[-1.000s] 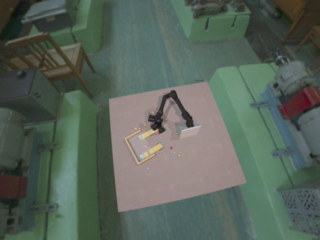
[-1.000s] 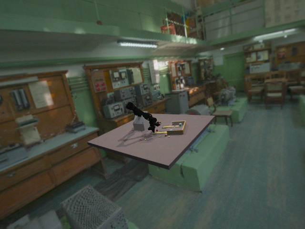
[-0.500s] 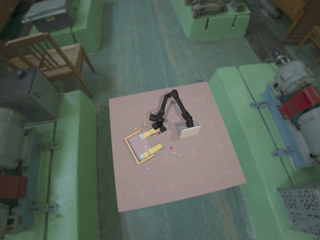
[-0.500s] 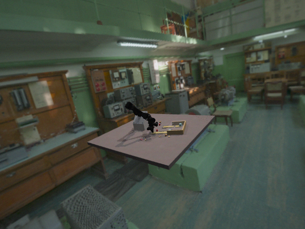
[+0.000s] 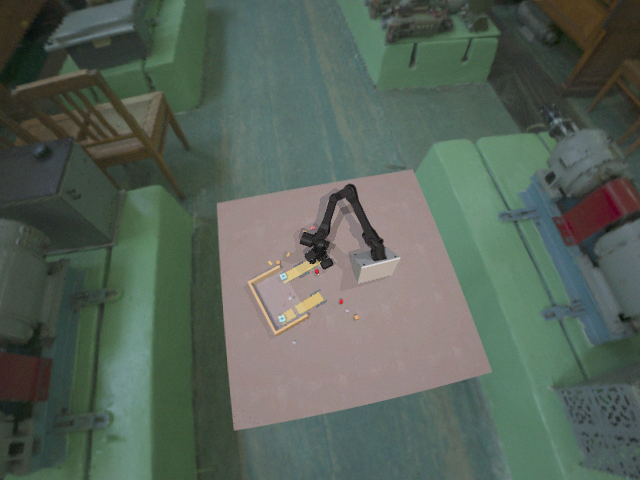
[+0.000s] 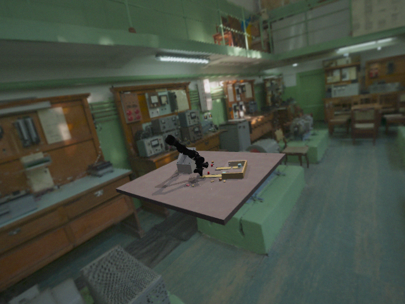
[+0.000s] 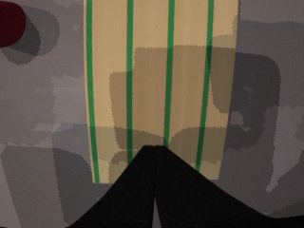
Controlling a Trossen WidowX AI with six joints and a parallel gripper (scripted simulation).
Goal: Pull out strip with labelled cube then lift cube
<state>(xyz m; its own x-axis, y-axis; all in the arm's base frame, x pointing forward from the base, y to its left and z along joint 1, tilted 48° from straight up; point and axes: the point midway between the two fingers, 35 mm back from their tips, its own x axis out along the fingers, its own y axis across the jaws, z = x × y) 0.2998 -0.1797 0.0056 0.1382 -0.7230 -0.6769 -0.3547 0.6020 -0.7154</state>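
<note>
The tan strip is 11 cm ahead of my gripper tip and 4 cm to the left of it. From my gripper tip the other things lie so: pink piece (20 cm to the right, 1 cm ahead).
</note>
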